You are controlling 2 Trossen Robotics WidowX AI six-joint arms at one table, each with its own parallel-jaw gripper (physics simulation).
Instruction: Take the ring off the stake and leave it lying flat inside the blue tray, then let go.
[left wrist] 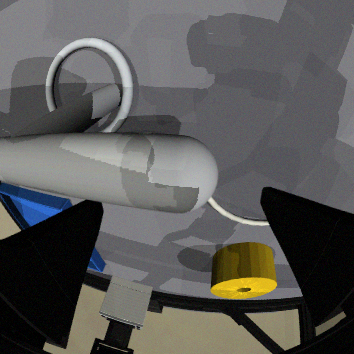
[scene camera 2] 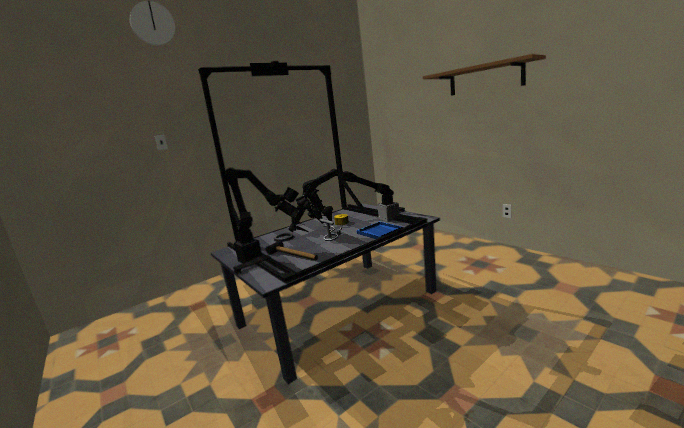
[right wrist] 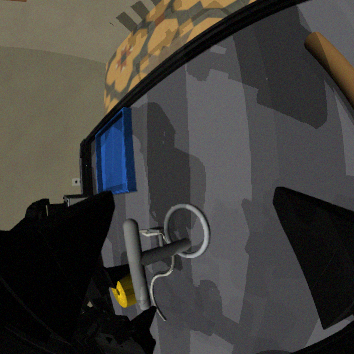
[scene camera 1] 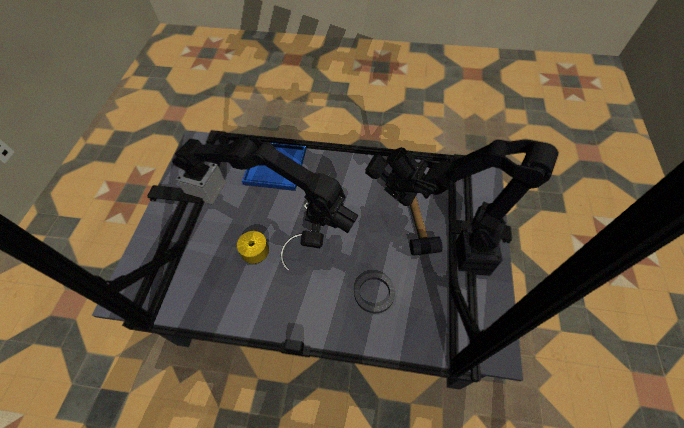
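Seen in the pictures: left gripper, fingertip midpoint: [scene camera 1: 311, 223]; right gripper, fingertip midpoint: [scene camera 2: 313, 224] [right wrist: 195, 197] [scene camera 1: 375, 180]; left arm's base at its link origin: [left wrist: 121, 322] [scene camera 2: 387, 203] [scene camera 1: 196, 171]; right arm's base at its link origin: [scene camera 2: 246, 241] [scene camera 1: 482, 243].
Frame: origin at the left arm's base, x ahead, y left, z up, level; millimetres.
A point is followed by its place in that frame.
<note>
The grey T-shaped stake [scene camera 2: 330, 228] @(x 447, y 37, z -52 mm) [left wrist: 165, 167] [right wrist: 133, 255] @(x 457, y 30, z -2 mm) stands on the table, with a bent pale wire beside it. A pale ring [left wrist: 91, 43] @(x 492, y 36, z -95 mm) [right wrist: 205, 227] @(x 493, y 57, z -96 mm) shows around the post's lower end; whether they touch is unclear. My left gripper [scene camera 1: 311, 222] @(x 424, y -52, z -38 mm) [left wrist: 183, 200] @(x 424, y -52, z -38 mm) is open and empty, close to the crossbar, which crosses its wrist view just ahead of the fingertips. My right gripper [scene camera 1: 388, 182] @(x 581, y 121, z 32 mm) [right wrist: 195, 197] @(x 581, y 121, z 32 mm) is open and empty, raised over the table to the right of the stake in scene camera 1. The blue tray [scene camera 1: 267, 176] @(x 185, y 117, z -98 mm) [scene camera 2: 380, 230] @(x 184, y 166, z -97 mm) [right wrist: 114, 160] @(x 203, y 161, z -97 mm) shows no ring inside.
A yellow cylinder [scene camera 1: 252, 253] @(x 286, y -197, z -54 mm) [scene camera 2: 340, 220] @(x 293, y -131, z -71 mm) [left wrist: 245, 265] @(x 309, y -149, z -69 mm) stands left of the stake in scene camera 1. A hammer [scene camera 1: 426, 245] @(x 784, y -8, z -56 mm) [scene camera 2: 296, 251] @(x 713, y 164, z -73 mm) lies at the right there, partly under my right gripper. A dark flat ring [scene camera 1: 373, 308] @(x 681, y -237, z -88 mm) lies near the front edge.
</note>
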